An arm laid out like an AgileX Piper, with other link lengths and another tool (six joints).
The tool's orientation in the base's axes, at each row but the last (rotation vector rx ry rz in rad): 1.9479 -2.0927 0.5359; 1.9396 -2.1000 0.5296; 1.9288 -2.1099 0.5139; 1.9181 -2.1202 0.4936; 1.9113 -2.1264 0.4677; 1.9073 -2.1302 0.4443; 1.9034 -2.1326 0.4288
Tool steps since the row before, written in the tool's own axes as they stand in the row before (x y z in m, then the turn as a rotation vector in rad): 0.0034 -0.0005 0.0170 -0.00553 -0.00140 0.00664; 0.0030 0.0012 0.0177 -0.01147 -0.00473 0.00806; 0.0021 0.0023 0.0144 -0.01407 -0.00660 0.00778; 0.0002 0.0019 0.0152 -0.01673 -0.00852 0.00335; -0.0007 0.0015 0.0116 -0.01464 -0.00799 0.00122; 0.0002 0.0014 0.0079 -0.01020 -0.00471 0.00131; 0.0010 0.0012 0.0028 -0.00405 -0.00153 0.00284
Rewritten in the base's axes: 0.0015 -0.0102 -0.0140 0.00239 0.00219 -0.00813; -0.0002 -0.0100 -0.0150 0.00636 0.00681 -0.01149; -0.0016 -0.0076 -0.0125 0.00847 0.00916 -0.01210; -0.0012 -0.0061 -0.0140 0.01045 0.01321 -0.00893; -0.0010 -0.0038 -0.0110 0.00962 0.01219 -0.00620; -0.0013 -0.0031 -0.0073 0.00586 0.00840 -0.00480; -0.0013 -0.0019 -0.0023 0.00201 0.00249 -0.00407
